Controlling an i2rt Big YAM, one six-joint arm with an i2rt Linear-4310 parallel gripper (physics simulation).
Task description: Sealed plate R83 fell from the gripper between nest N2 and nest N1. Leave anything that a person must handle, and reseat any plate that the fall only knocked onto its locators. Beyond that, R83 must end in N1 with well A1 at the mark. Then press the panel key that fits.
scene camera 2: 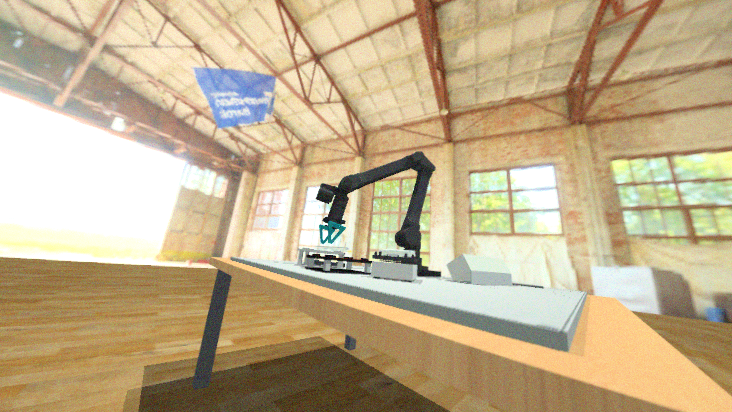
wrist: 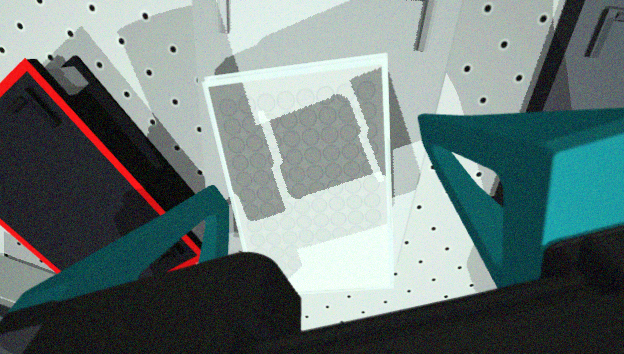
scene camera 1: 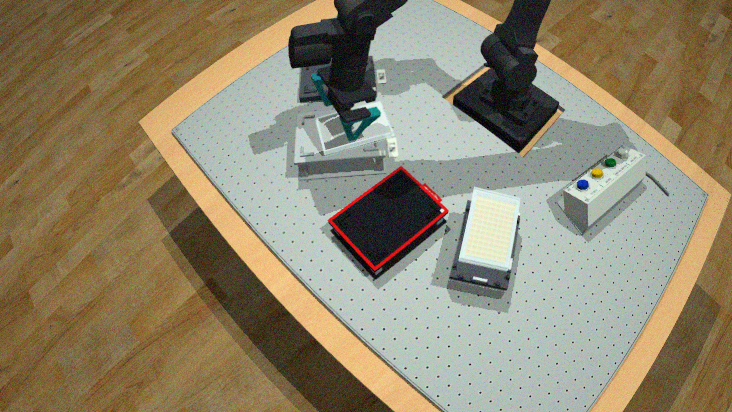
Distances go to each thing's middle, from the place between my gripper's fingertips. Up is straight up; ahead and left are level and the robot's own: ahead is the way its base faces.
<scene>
I see the black plate with red outline [scene camera 1: 391, 216] 7 cm ahead of my hand, 17 cm to the left of it and 5 cm below it.
</scene>
